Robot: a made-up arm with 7 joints.
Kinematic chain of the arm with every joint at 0, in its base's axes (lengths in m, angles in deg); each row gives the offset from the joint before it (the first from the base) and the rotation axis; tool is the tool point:
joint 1: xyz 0 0 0.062 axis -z
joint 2: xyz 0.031 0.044 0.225 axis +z
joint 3: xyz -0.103 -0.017 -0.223 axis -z
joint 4: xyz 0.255 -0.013 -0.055 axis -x
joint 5: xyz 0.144 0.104 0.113 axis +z
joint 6: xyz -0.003 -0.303 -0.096 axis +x
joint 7: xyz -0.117 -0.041 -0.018 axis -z
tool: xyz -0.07 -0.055 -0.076
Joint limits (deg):
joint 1: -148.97..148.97
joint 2: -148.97..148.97
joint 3: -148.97..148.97
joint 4: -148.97..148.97
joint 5: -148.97..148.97
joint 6: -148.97..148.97
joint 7: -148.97..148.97
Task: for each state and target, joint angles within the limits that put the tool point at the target. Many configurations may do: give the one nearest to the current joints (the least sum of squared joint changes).
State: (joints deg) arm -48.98 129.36 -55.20 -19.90 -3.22 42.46 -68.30
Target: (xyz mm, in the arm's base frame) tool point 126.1 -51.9 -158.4
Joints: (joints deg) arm -58.95 146.75 -79.29 -44.92 -29.13 60.15 -64.05
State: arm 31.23 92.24 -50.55 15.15 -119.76 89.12 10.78
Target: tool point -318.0 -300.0 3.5
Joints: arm 15.52 109.81 -64.56 -7.62 -110.02 92.19 15.70
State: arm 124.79 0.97 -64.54 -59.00 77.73 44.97 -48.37
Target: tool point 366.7 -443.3 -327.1
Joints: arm 129.48 -9.48 -82.54 -76.73 37.68 -4.12 -35.96
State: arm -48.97 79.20 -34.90 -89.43 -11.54 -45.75 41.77
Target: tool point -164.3 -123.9 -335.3
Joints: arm -61.80 95.29 -51.08 -95.59 11.83 -49.45 23.11
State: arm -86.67 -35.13 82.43 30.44 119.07 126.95 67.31
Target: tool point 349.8 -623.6 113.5
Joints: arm -92.53 -36.37 109.04 16.22 105.10 148.97 80.98
